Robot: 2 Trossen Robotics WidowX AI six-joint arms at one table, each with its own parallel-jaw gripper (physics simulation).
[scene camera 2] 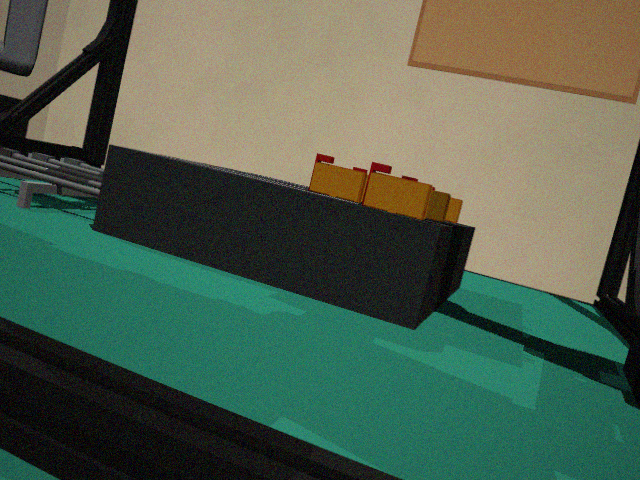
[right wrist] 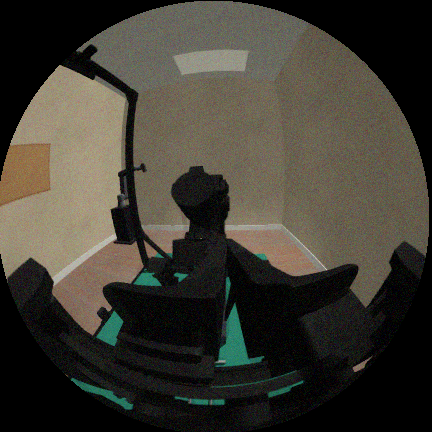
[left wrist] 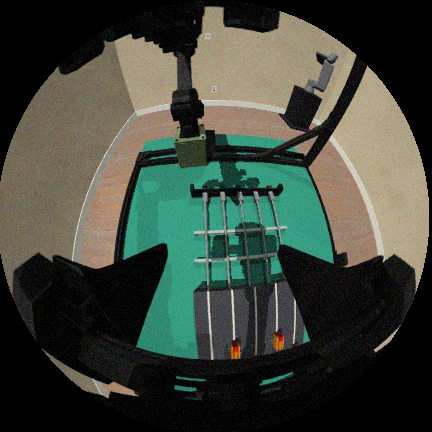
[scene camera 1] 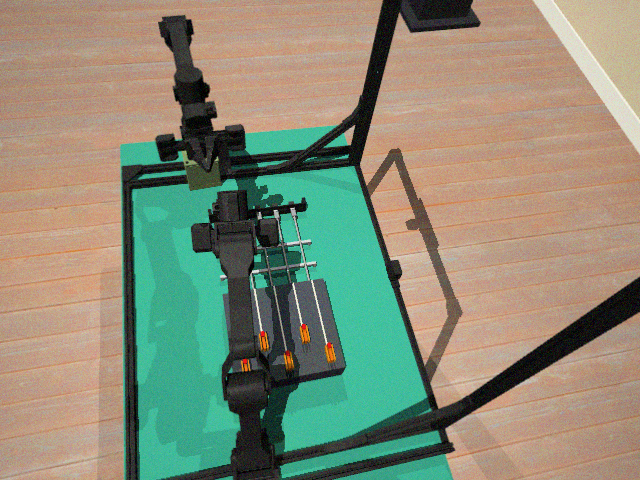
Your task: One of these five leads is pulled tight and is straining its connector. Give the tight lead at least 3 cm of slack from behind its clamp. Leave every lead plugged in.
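Pixels of known places: left gripper, fingertip midpoint: [left wrist: 224,250]; right gripper, fingertip midpoint: [right wrist: 224,244] [scene camera 1: 208,171]; left arm's base, origin of the base link: [left wrist: 211,399] [scene camera 1: 254,470]; right arm's base, origin of the base link: [left wrist: 189,131].
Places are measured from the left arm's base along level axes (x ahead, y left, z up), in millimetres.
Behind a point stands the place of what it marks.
Five leads [scene camera 1: 296,238] {y -179, x 605, z 3 mm} [left wrist: 245,225] {y -79, x 598, z 5 mm} run from a black clamp bar [scene camera 1: 290,208] [left wrist: 235,189] over two silver cross rods [scene camera 1: 304,243] {y -196, x 591, z -4 mm} [left wrist: 241,230] {y -71, x 586, z -2 mm} to orange connectors [scene camera 1: 305,333] {y -152, x 286, z 68 mm} [scene camera 2: 394,194] {y 11, x 217, z 56 mm} [left wrist: 278,340] {y -148, x 294, z 65 mm} on a dark grey board [scene camera 1: 328,305] {y -227, x 366, z 44 mm} [scene camera 2: 270,248] {y 39, x 283, z 2 mm} [left wrist: 221,306]. All the leads look straight. My left gripper [scene camera 1: 234,214] [left wrist: 224,250] {y 0, x 491, z 254 mm} is open and empty, high above the leads near the rods; its arm hides the two leftmost leads in scene camera 1. My right gripper [scene camera 1: 205,162] {y 45, x 534, z 425 mm} [right wrist: 224,244] {y 45, x 534, z 425 mm} is shut on nothing, at the far left corner.
An olive-green block [scene camera 1: 203,173] {y 85, x 832, z 51 mm} [left wrist: 191,146] {y 81, x 832, z 74 mm} sits under the right gripper at the far frame rail. A black frame [scene camera 1: 128,286] {y 300, x 503, z -8 mm} edges the green mat [scene camera 1: 366,310] {y -344, x 366, z -22 mm}. A black upright post [scene camera 1: 370,95] {y -405, x 887, z 287 mm} with a diagonal brace rises at the far right corner.
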